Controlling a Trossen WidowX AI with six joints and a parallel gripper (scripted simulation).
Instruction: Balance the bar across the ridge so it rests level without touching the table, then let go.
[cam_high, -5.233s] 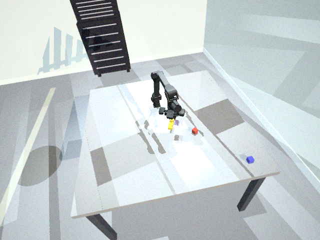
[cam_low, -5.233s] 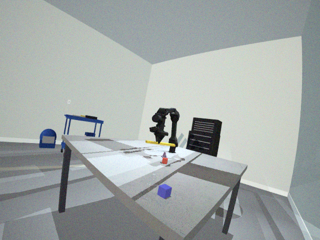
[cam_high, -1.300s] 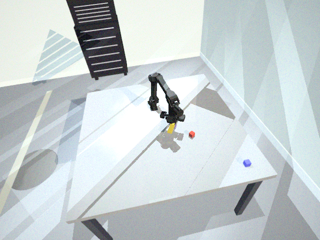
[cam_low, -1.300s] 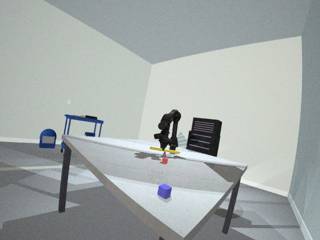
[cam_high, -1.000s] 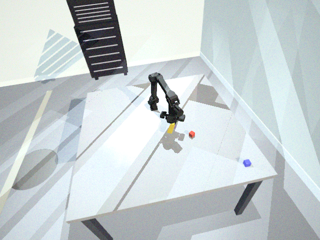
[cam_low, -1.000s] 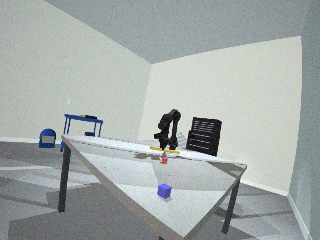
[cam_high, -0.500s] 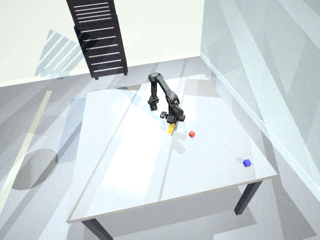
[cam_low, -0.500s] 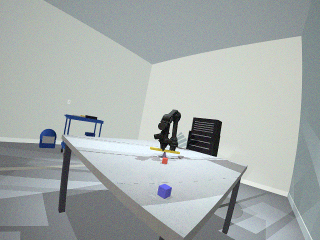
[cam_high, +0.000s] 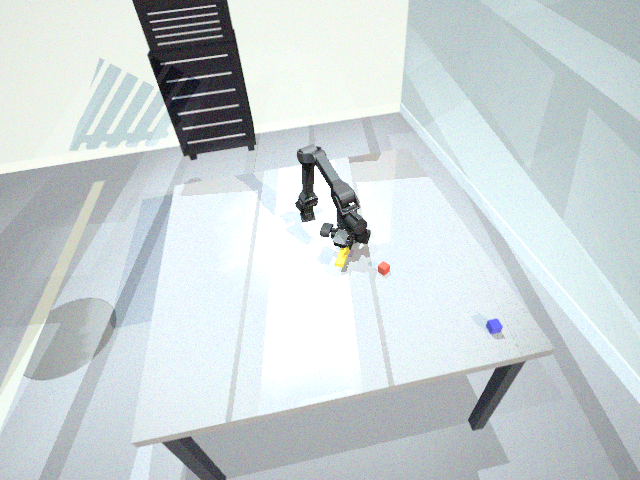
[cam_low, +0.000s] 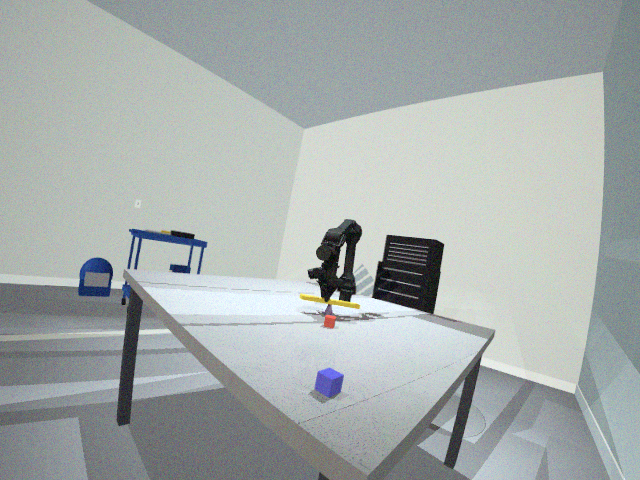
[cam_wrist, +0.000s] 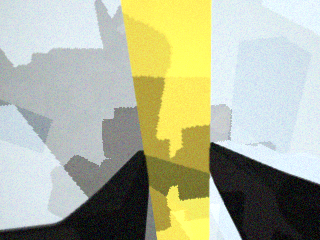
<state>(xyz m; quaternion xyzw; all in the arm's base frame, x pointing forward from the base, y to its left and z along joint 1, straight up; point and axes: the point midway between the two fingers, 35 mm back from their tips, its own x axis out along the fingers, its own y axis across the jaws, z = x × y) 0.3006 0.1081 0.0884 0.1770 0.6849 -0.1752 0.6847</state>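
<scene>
My gripper tip is now 30 mm past the yellow bar and 10 mm to the right of it. Also, from my gripper tip: blue cube 440 mm ahead, 390 mm to the left, 40 mm below; red cube 110 mm ahead, 120 mm to the left, 40 mm below.
</scene>
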